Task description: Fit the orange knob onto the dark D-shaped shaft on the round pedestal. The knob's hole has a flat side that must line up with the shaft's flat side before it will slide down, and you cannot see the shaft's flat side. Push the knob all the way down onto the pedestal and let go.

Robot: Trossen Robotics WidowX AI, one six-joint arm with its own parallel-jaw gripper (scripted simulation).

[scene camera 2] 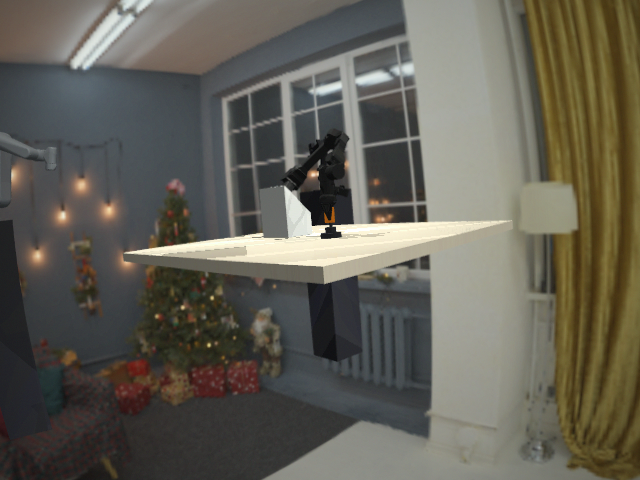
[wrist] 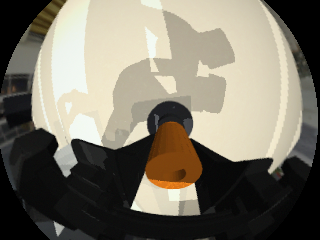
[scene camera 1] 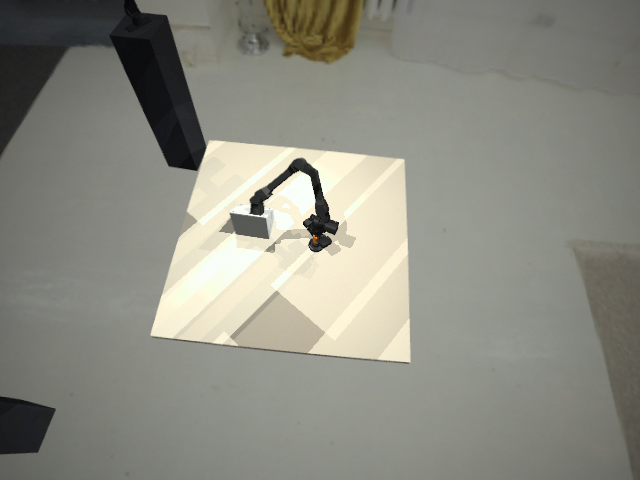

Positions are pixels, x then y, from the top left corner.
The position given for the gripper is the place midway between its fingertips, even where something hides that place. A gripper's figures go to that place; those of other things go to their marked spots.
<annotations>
The gripper [wrist: 171,139]: 0.10 m from the lens. An orange knob [wrist: 173,163]: 0.06 m from the lens. A dark round pedestal [wrist: 169,111] is 0.14 m from the lens. The marked spots on the dark round pedestal and the orange knob are 0.10 m apart.
</annotations>
